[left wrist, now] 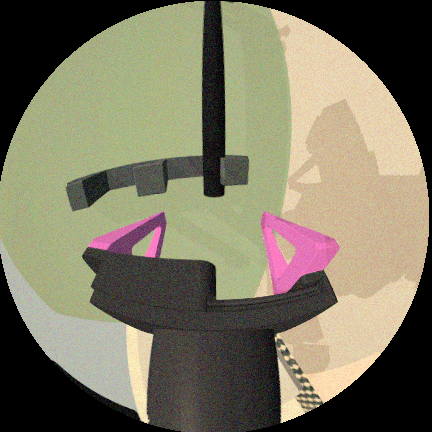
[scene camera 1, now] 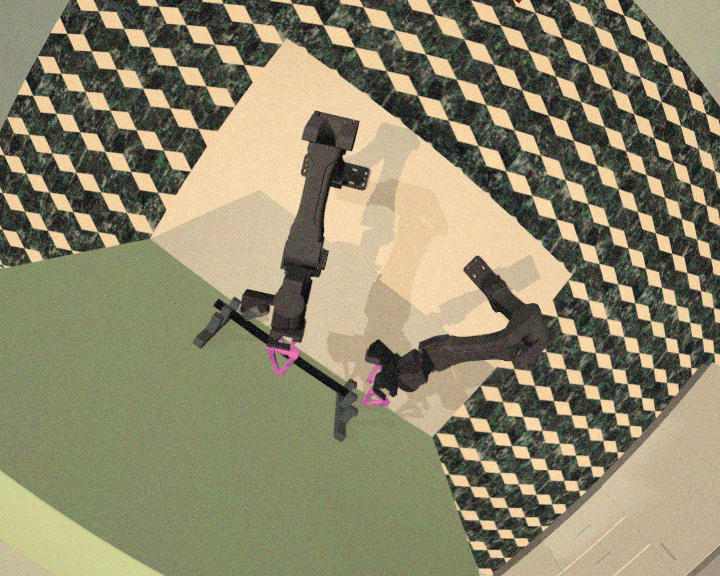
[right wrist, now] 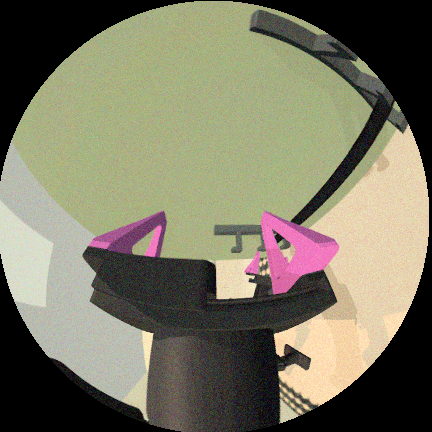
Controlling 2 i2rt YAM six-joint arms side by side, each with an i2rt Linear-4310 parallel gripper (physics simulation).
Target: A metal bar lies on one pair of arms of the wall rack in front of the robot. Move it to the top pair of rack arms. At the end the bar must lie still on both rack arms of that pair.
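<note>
The black metal bar (scene camera 1: 321, 372) (left wrist: 213, 100) (right wrist: 350, 162) rests across the lowest arms of the dark grey wall rack (scene camera 1: 340, 423) (left wrist: 120, 176) (right wrist: 280, 24), each of whose uprights carries several arms. My left gripper (scene camera 1: 369, 385) (left wrist: 213, 216) is open and empty, just beyond the bar's right end in scene camera 1; in the left wrist view that end points at the gap between its fingers, apart from them. My right gripper (scene camera 1: 281, 365) (right wrist: 213, 216) is open and empty, over the bar's middle in scene camera 1; the bar passes to the right side in its wrist view. Its height above the bar is unclear.
The green wall (scene camera 1: 210, 450) carries the rack and meets the beige table top (scene camera 1: 240, 162). The rack's other upright (right wrist: 225, 230) shows small between the fingers in the right wrist view. The left arm stands close to the rack's right upright. A checkered floor (scene camera 1: 510, 150) surrounds the table.
</note>
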